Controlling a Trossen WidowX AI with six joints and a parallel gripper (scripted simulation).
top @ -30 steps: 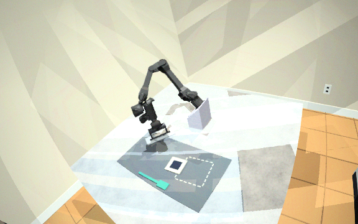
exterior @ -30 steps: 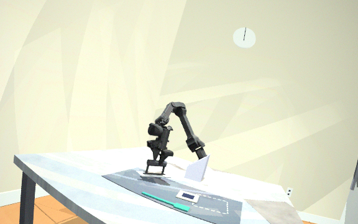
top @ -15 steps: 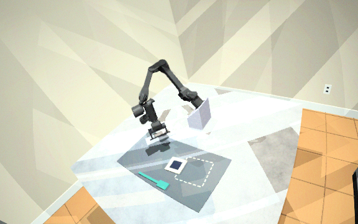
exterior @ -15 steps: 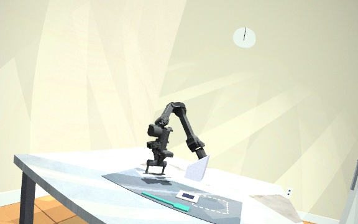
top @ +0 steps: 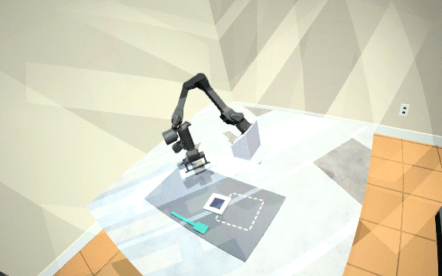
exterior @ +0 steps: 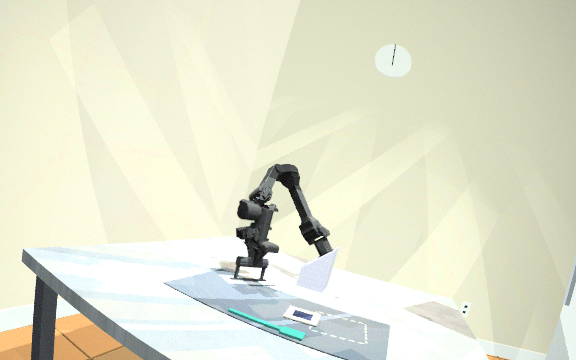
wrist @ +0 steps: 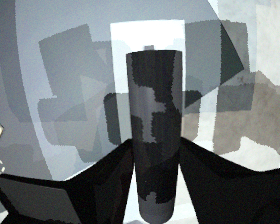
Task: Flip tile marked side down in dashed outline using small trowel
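Right now the grey mat is 190 mm to the left of my gripper tip, 170 mm ahead of it and 80 mm below it. From my gripper tip the other things lie so: white tile 240 mm to the left, 170 mm ahead, 60 mm below; teal trowel 310 mm ahead, 200 mm to the left, 60 mm below.
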